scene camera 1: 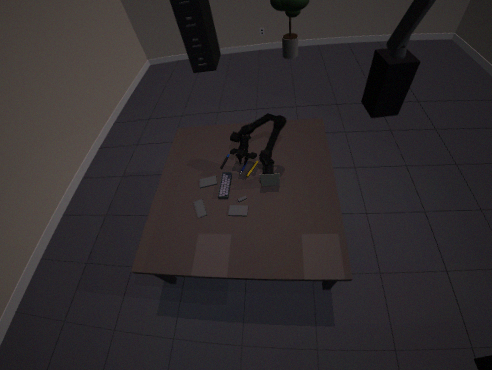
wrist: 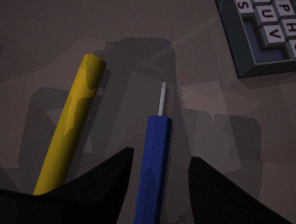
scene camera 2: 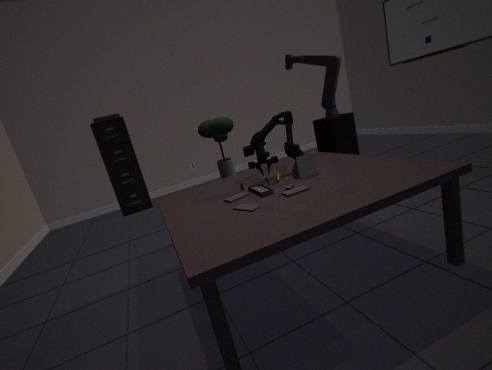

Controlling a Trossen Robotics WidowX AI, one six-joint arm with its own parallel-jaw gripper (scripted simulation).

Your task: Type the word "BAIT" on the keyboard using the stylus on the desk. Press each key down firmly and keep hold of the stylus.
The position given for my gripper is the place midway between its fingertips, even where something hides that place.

I see my gripper (wrist: 161, 159) and a yellow pen (wrist: 55, 169).
